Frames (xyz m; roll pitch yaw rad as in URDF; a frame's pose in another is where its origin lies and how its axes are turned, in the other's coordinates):
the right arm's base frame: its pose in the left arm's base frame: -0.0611 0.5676 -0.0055 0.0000 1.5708 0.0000
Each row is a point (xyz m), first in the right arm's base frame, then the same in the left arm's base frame.
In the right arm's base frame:
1: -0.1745 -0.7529 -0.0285
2: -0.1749 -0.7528 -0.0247
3: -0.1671 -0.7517 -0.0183
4: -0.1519 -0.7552 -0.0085
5: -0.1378 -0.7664 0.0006
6: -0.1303 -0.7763 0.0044
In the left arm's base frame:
1: -0.0896 -0.1853 0.1690
2: -0.0858 -0.1852 0.1694
3: -0.0794 -0.1841 0.1616
4: -0.0696 -0.1876 0.1464
5: -0.0605 -0.1988 0.1323
6: -0.0567 -0.2087 0.1248

